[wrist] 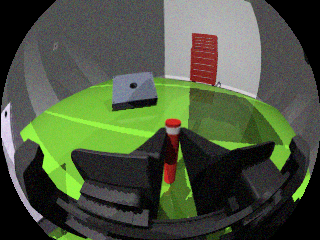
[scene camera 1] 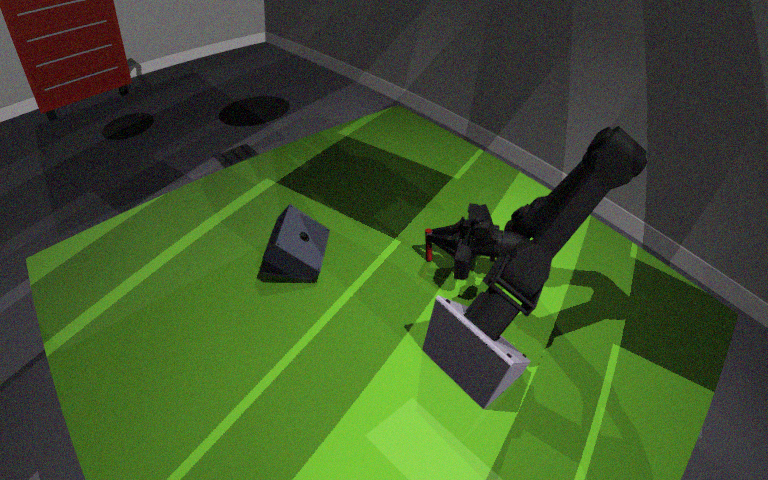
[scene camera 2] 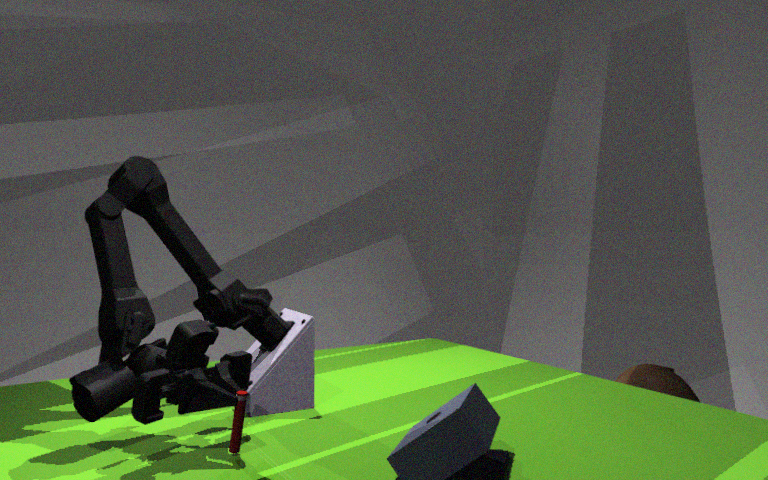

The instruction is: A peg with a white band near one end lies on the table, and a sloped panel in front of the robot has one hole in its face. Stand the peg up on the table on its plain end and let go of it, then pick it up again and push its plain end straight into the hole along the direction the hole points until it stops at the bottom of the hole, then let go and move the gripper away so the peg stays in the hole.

Labels:
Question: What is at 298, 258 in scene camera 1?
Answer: A sloped panel.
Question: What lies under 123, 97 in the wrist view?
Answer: A sloped panel.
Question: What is my gripper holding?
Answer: A red peg.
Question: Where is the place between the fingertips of my gripper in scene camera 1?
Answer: At 428, 234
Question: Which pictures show my gripper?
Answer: The wrist view, scene camera 1 and scene camera 2: all of them.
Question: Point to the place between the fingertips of my gripper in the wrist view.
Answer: At 172, 132

